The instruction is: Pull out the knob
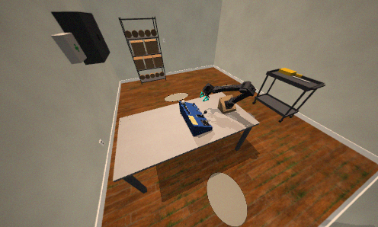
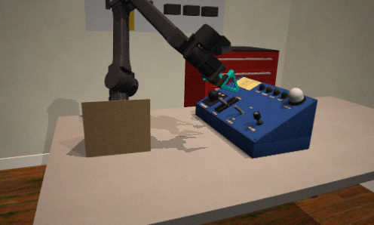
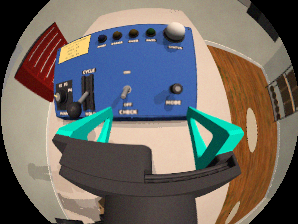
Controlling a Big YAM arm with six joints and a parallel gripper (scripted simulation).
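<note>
Now: the black knob 9 cm ahead of my hand, 5 cm to the right of it and 10 cm below it. Also, from my hand: black lever: 5 cm ahead, 18 cm to the left, 10 cm below; toggle: 8 cm ahead, 7 cm to the left, 11 cm below; blue sloped console: 11 cm ahead, 14 cm to the left, 13 cm below.
</note>
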